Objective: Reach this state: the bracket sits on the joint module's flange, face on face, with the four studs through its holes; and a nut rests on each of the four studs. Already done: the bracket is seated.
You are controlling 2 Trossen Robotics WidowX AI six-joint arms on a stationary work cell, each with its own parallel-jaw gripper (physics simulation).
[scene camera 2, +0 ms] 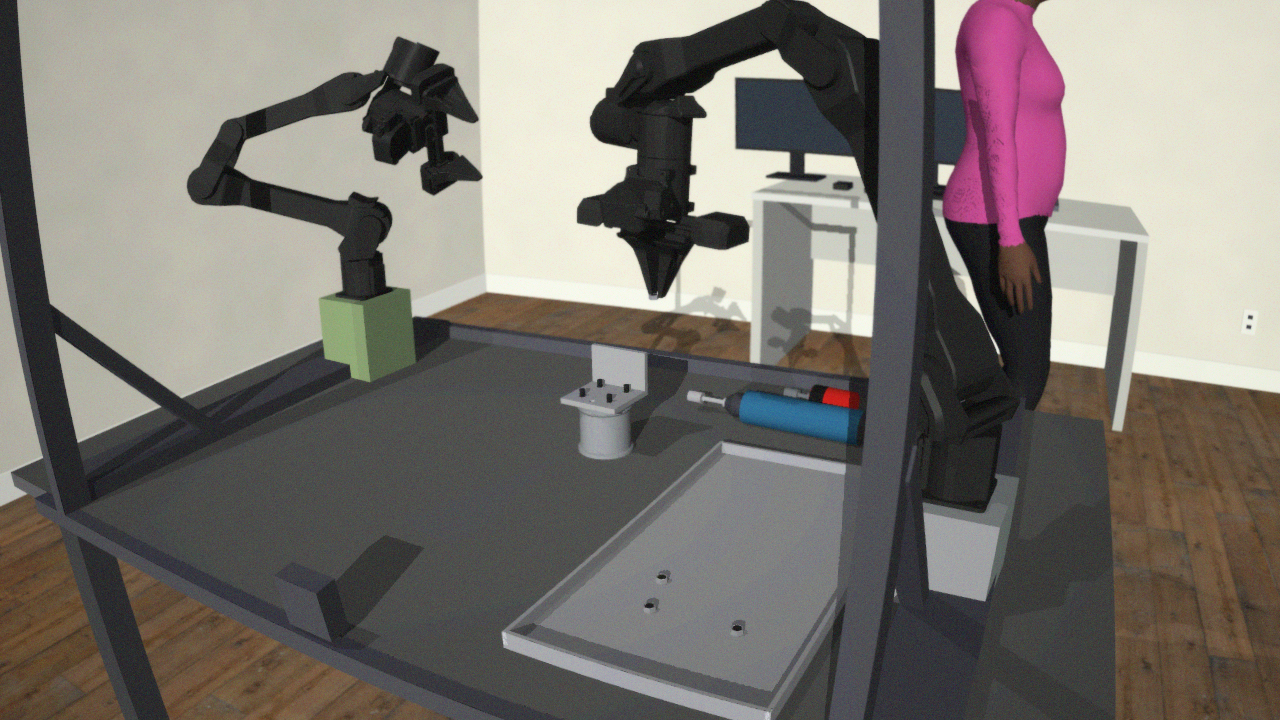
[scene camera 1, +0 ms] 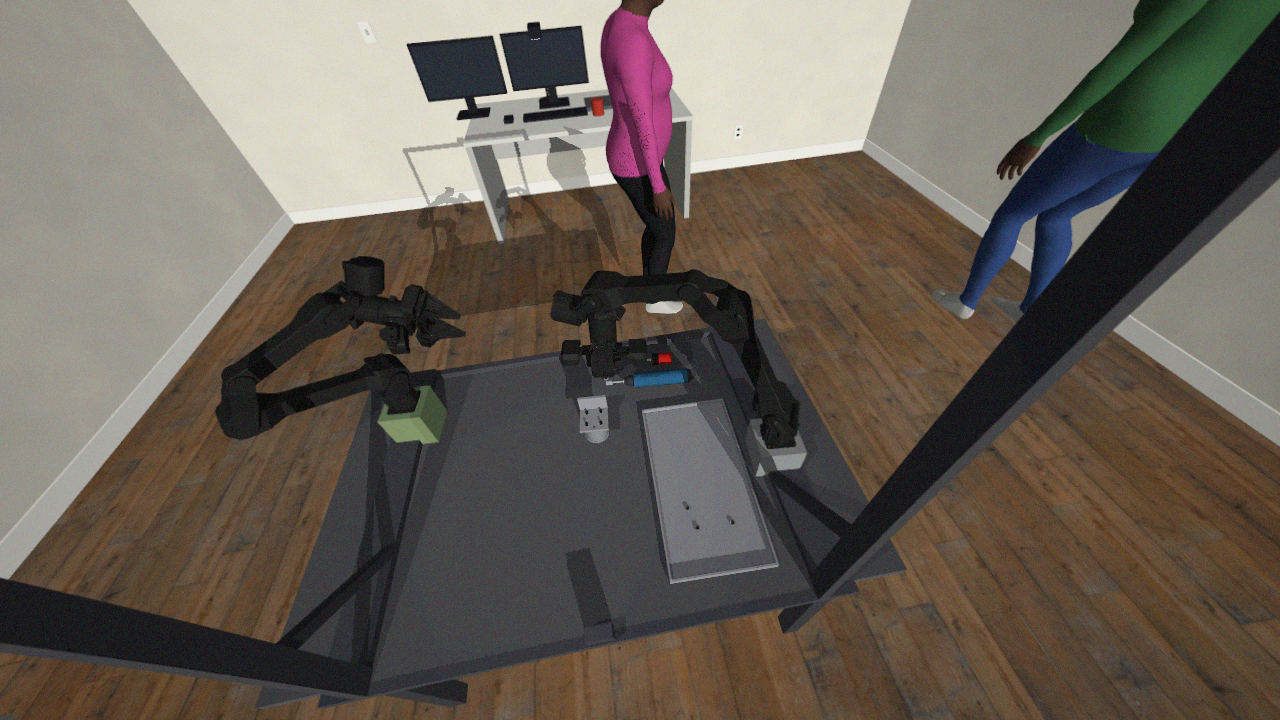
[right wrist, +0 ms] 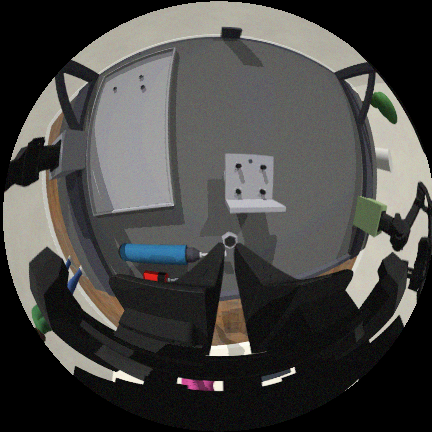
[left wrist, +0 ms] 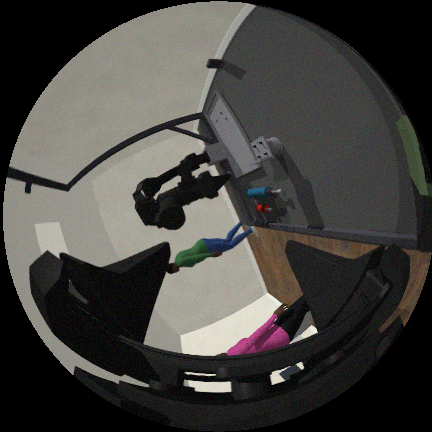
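Pixels of known places: left gripper, between the fingertips: point(scene camera 2: 478, 150) point(scene camera 1: 462, 326) point(left wrist: 229, 248); right gripper, between the fingertips: point(scene camera 2: 657, 296) point(right wrist: 228, 248) point(left wrist: 229, 175); left arm's base, origin of its link: point(scene camera 2: 364, 293) point(scene camera 1: 404, 403) point(right wrist: 381, 220); right arm's base, origin of its link: point(scene camera 2: 955, 490) point(scene camera 1: 777, 435) point(right wrist: 54, 155) point(left wrist: 206, 156).
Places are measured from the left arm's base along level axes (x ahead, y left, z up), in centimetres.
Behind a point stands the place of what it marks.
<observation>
The light grey L-shaped bracket point(scene camera 1: 592, 414) {x 46.2, y -6.5, z -4.8 cm} point(scene camera 2: 619, 367) {x 46.8, y -4.9, z -2.5 cm} point(right wrist: 250, 179) {x 46.4, y -7.6, z -4.8 cm} point(left wrist: 259, 150) {x 47.3, y -7.6, z -4.9 cm} sits on the round joint module point(scene camera 2: 605, 434) {x 48.0, y -10.2, z -8.5 cm} point(scene camera 1: 597, 437) {x 46.7, y -10.6, z -9.1 cm}, its plate flat and its other wall upright. Four dark studs stand up through the plate, with no nut on them. My right gripper point(scene camera 2: 654, 293) {x 51.0, y -3.7, z 5.9 cm} point(right wrist: 228, 248) {x 51.0, y -3.7, z 5.9 cm} is shut on a hexagonal nut point(right wrist: 229, 240) {x 51.0, y -4.5, z 6.3 cm} at its fingertips, high above the table, off the bracket's upright-wall side. Three nuts point(scene camera 2: 661, 576) {x 66.1, y -30.7, z -10.5 cm} point(scene camera 2: 649, 606) {x 67.5, y -35.3, z -10.5 cm} point(scene camera 2: 737, 627) {x 75.2, y -34.9, z -10.5 cm} lie apart in the tray. My left gripper point(scene camera 1: 462, 324) {x 21.7, y 2.2, z 21.0 cm} point(scene camera 2: 480, 147) {x 21.7, y 2.2, z 21.0 cm} point(left wrist: 229, 248) {x 21.7, y 2.2, z 21.0 cm} is open and empty, high at the left.
The shallow grey tray point(scene camera 1: 656, 495) {x 59.6, y -27.3, z -9.8 cm} point(scene camera 2: 617, 541) {x 59.9, y -27.5, z -10.3 cm} lies right of the joint module. A blue driver point(scene camera 1: 660, 377) {x 64.9, y 5.5, z -7.7 cm} point(scene camera 2: 796, 417) {x 64.7, y 4.8, z -8.7 cm} point(right wrist: 156, 253) {x 63.1, y 5.5, z -7.7 cm} and a red tool point(scene camera 1: 663, 359) {x 66.7, y 12.9, z -8.6 cm} point(right wrist: 155, 276) {x 65.7, y 12.8, z -8.8 cm} lie behind the tray. A dark block point(scene camera 2: 312, 598) {x 48.1, y -53.8, z -6.6 cm} stands at the table's front edge. Frame posts rise at the sides.
</observation>
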